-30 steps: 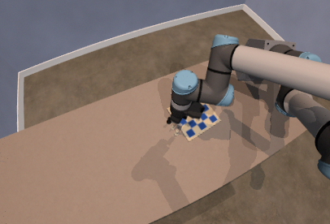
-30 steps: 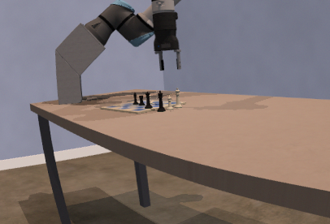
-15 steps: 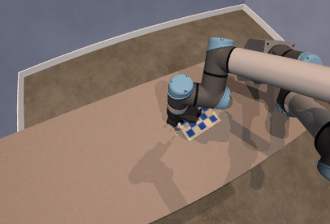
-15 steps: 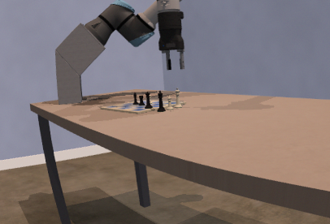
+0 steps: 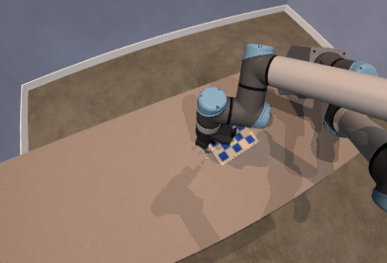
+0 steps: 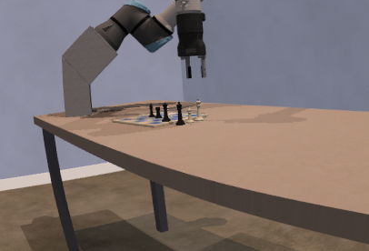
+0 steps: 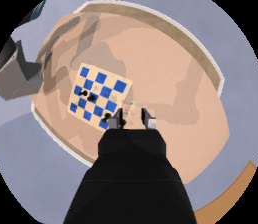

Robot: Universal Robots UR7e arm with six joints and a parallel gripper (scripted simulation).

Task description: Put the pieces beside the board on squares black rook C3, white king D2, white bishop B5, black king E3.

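The white king lies 110 mm below my hand. Also, from my hand: black king: 110 mm below, 80 mm to the right, 20 mm ahead; chessboard: 140 mm below, 130 mm behind, 70 mm to the right; white bishop: 120 mm below, 40 mm to the right, 10 mm ahead.
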